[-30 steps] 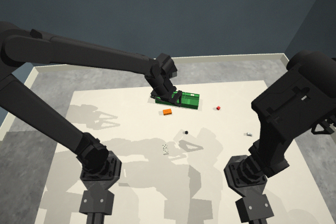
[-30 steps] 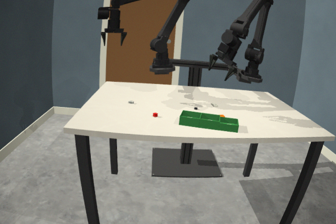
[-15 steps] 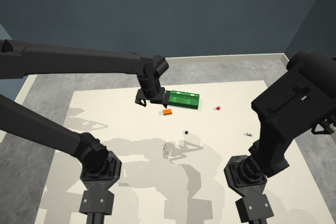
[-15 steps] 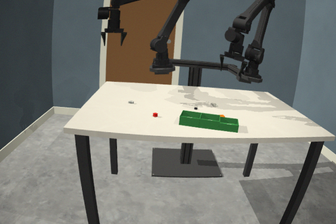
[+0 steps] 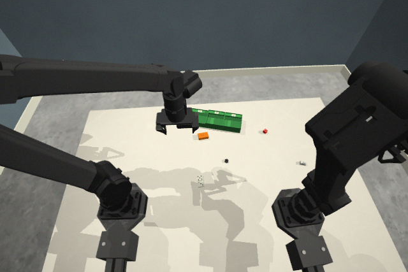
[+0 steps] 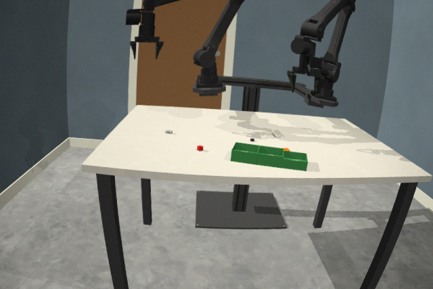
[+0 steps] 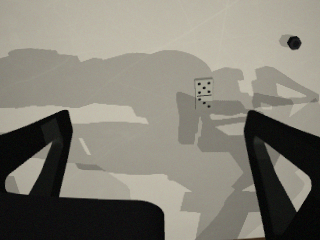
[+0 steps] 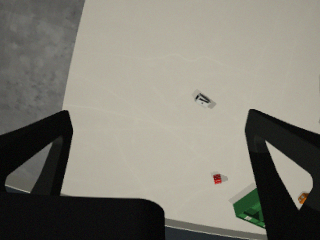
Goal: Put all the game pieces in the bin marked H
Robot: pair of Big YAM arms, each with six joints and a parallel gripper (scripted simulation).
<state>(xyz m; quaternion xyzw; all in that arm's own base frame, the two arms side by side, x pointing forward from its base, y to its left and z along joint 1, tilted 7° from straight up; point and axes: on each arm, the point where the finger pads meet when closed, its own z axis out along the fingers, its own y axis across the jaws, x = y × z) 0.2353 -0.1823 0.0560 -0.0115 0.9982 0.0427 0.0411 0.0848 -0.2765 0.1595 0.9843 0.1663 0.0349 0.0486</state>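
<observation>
Right now my left hand is 100 mm past the white domino, 70 mm to the left of it and 210 mm above it. The rest, counted from my left hand: green bin row 210 mm ahead, 130 mm to the right, 200 mm below; then orange block 120 mm ahead, 90 mm to the right, 210 mm below; then black piece 180 mm to the right, 210 mm below.
</observation>
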